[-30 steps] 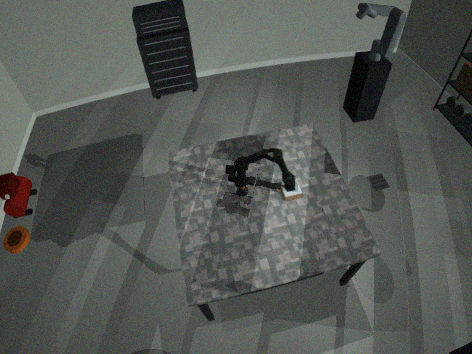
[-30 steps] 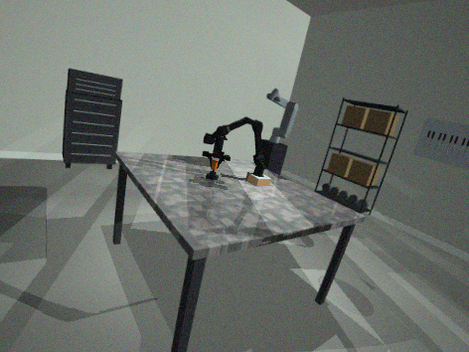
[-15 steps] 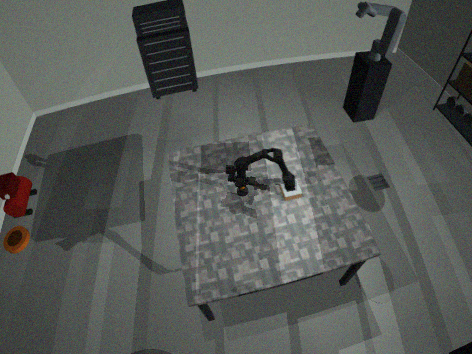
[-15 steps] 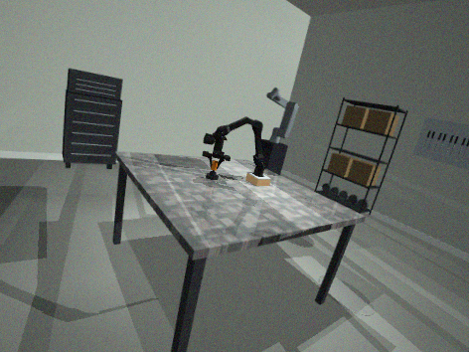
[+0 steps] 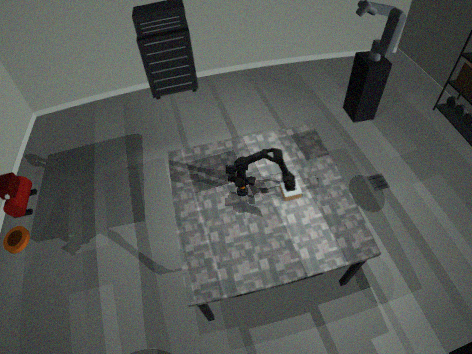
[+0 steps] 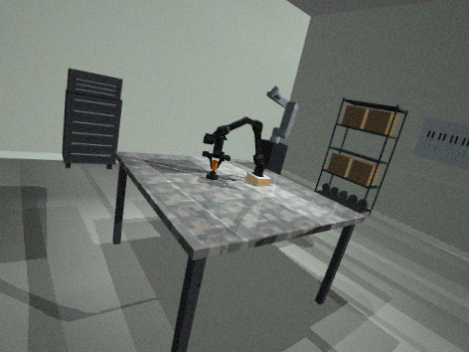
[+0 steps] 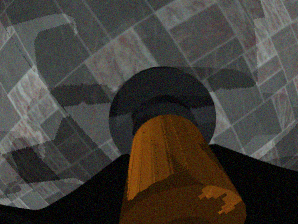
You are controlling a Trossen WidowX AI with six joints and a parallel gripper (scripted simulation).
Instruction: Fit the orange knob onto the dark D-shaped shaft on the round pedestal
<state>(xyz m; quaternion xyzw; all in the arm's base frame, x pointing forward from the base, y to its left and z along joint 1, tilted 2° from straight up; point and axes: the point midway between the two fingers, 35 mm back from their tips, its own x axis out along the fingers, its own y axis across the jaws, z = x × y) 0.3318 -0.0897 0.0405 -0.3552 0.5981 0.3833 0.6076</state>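
My gripper tip is 2 cm below the orange knob. The rest, counted from my gripper tip: pedestal: 4 cm below.
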